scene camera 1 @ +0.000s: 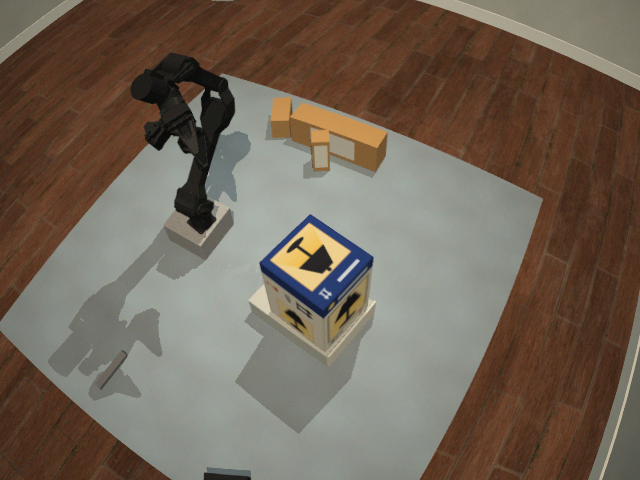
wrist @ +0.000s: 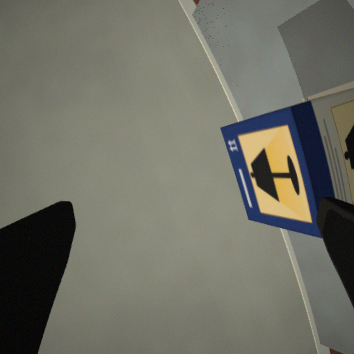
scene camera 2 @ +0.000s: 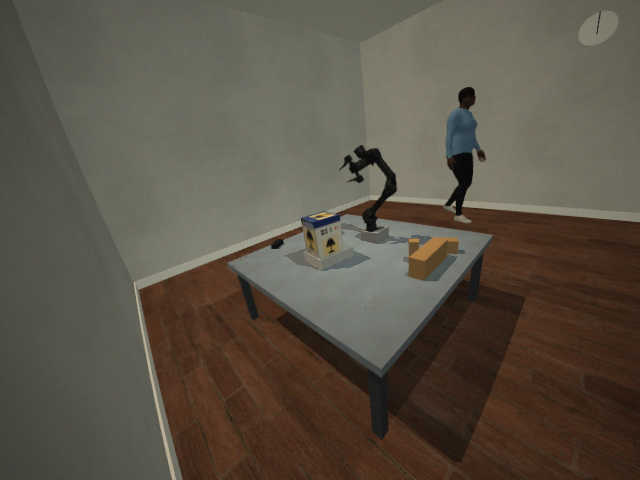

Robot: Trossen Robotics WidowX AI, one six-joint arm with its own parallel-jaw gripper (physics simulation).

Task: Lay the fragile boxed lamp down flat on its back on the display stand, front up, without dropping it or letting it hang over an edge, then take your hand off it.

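Where they show: gripper, fingertip midpoint: (scene camera 1: 201, 160) (wrist: 200, 213) (scene camera 2: 343, 176); arm's base, link origin: (scene camera 1: 201, 221) (scene camera 2: 371, 229).
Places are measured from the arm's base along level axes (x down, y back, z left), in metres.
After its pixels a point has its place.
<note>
The boxed lamp (scene camera 1: 316, 279) @(x -0.212, y -0.449, z -0.024 m) (scene camera 2: 323, 237) @(x -0.110, y -0.461, z 0.092 m) (wrist: 272, 172) @(x -0.212, y -0.401, z 0.008 m) rests on the low cream display stand (scene camera 1: 281, 328) @(x 0.041, y -0.374, z -0.082 m) (scene camera 2: 336, 259) @(x 0.049, y -0.401, z 0.108 m) (wrist: 330, 91). Its blue-bordered face with a large lamp picture points up. The white side faces show lamp pictures with the shade upward. The box looks level, and its base appears within the stand's rim on the sides that show; the far sides are hidden. My gripper (scene camera 1: 179, 155) (scene camera 2: 344, 175) @(x -0.407, y -0.174, z -0.046 m) (wrist: 200, 213) @(x -0.407, y -0.174, z -0.046 m) is wide open and empty, raised well above the table and apart from the box. In the wrist view the right finger overlaps the box's image.
A long orange box (scene camera 1: 338, 131) @(x -0.033, y -0.099, z 0.481 m) (scene camera 2: 426, 255) @(x -0.033, y -0.161, z 0.549 m) and two small orange boxes (scene camera 1: 281, 117) @(x -0.003, y 0.106, z 0.443 m) (scene camera 1: 320, 150) @(x -0.017, y -0.099, z 0.396 m) stand on the grey table (scene camera 1: 439, 232) @(x 0.077, y -0.511, z 0.436 m) (scene camera 2: 336, 299) @(x 0.077, y -0.616, z 0.398 m). A thin grey bar (scene camera 1: 112, 369) @(x 0.065, y -0.104, z -0.486 m) lies near my arm's shadow. A dark object (scene camera 1: 227, 475) @(x 0.042, y -0.540, z -0.468 m) (scene camera 2: 277, 243) @(x 0.045, y -0.559, z -0.457 m) is near the table's edge. A person (scene camera 2: 461, 131) is beyond the table.
</note>
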